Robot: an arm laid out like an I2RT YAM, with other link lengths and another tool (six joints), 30 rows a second.
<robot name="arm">
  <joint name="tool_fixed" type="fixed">
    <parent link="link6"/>
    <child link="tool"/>
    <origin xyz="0.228 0 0.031" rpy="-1.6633 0.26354 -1.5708"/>
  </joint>
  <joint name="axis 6" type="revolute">
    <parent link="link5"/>
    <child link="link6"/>
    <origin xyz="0.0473 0 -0.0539"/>
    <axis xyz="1 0 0"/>
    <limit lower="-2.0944" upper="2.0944"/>
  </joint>
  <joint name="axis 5" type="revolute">
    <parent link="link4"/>
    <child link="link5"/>
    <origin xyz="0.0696 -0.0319 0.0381"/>
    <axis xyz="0 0 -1"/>
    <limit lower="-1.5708" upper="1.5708"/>
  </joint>
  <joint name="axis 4" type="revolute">
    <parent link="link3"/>
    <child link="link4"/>
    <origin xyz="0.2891 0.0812 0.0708"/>
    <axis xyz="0 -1 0"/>
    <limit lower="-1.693" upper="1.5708"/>
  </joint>
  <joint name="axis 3" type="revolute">
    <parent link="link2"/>
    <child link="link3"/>
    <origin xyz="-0.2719 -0.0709 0"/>
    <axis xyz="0 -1 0"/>
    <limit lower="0" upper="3.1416"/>
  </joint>
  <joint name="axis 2" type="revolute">
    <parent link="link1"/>
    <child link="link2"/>
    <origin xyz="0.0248 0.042 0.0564"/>
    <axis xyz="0 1 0"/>
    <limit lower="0" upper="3.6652"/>
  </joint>
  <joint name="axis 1" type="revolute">
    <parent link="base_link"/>
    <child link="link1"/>
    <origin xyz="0 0 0.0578"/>
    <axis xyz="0 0 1"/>
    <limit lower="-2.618" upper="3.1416"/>
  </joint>
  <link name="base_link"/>
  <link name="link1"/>
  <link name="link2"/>
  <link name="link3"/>
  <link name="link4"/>
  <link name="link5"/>
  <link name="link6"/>
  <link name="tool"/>
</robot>
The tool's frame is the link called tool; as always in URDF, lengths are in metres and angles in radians.
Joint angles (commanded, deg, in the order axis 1, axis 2, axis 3, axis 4, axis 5, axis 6), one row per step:
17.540, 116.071, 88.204, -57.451, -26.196, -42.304
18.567, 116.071, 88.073, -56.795, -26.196, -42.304
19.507, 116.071, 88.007, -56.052, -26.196, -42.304
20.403, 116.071, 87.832, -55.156, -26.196, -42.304
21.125, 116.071, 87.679, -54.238, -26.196, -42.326
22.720, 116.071, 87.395, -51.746, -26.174, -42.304
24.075, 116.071, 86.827, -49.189, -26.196, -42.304
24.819, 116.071, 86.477, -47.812, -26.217, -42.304
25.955, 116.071, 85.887, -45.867, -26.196, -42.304
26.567, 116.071, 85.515, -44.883, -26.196, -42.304
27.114, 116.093, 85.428, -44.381, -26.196, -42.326
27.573, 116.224, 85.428, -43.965, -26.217, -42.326
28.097, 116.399, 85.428, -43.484, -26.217, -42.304
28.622, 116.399, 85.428, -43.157, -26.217, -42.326
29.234, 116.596, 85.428, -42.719, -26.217, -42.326
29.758, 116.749, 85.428, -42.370, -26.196, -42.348
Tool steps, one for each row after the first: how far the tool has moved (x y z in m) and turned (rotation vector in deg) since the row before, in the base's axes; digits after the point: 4 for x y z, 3 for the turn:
-0.0028, 0.0079, -0.0004, 0.163, -0.499, 1.027
-0.0017, 0.0076, 0.0001, 0.221, -0.640, 0.940
-0.0015, 0.0073, -0.0004, 0.246, -0.678, 0.896
-0.0004, 0.0063, -0.0002, 0.272, -0.725, 0.742
0.0014, 0.0150, 0.0005, 0.803, -2.046, 1.572
0.0007, 0.0132, -0.0006, 0.810, -1.817, 1.359
-0.0002, 0.0072, -0.0004, 0.444, -0.926, 0.748
-0.0016, 0.0103, -0.0012, 0.562, -1.233, 1.131
-0.0016, 0.0053, -0.0010, 0.271, -0.549, 0.612
-0.0019, 0.0046, 0.0000, 0.177, -0.362, 0.566
-0.0015, 0.0040, -0.0004, 0.149, -0.244, 0.464
-0.0017, 0.0045, -0.0008, 0.143, -0.260, 0.505
-0.0021, 0.0043, 0.0005, 0.155, -0.299, 0.544
-0.0027, 0.0049, -0.0010, 0.117, -0.211, 0.612
-0.0024, 0.0041, -0.0008, 0.079, -0.192, 0.537

